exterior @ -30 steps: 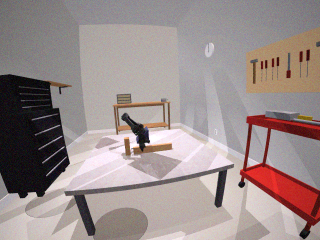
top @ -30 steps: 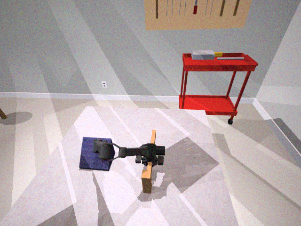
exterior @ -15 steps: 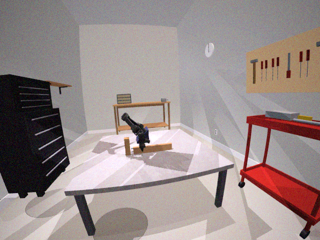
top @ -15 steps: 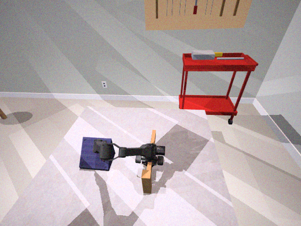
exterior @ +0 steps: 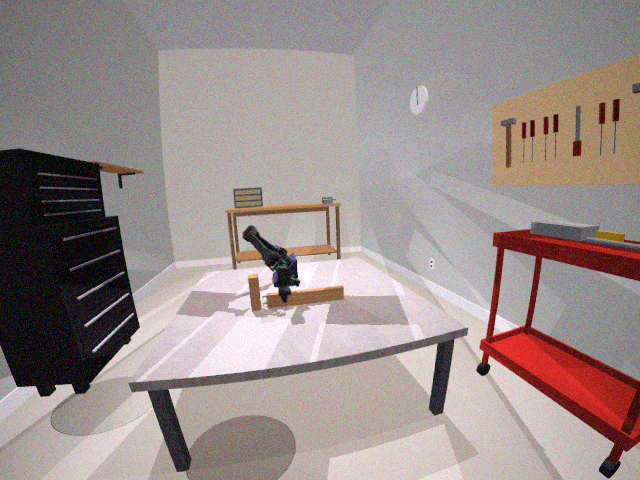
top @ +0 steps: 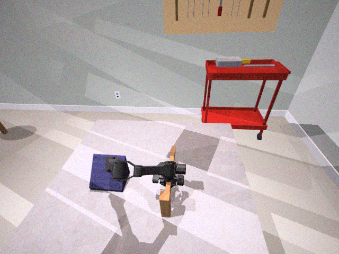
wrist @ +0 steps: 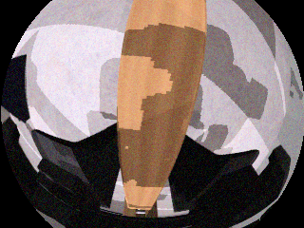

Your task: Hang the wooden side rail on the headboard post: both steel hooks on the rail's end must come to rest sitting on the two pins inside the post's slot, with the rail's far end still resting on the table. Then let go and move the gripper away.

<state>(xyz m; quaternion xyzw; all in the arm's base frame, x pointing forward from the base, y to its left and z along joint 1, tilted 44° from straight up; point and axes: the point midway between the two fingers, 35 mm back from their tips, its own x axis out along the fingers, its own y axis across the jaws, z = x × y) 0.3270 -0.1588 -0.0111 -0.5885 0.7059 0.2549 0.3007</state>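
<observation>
The headboard post lies 15 cm to the right of my gripper tip, 6 cm above it and 1 cm behind it.
</observation>
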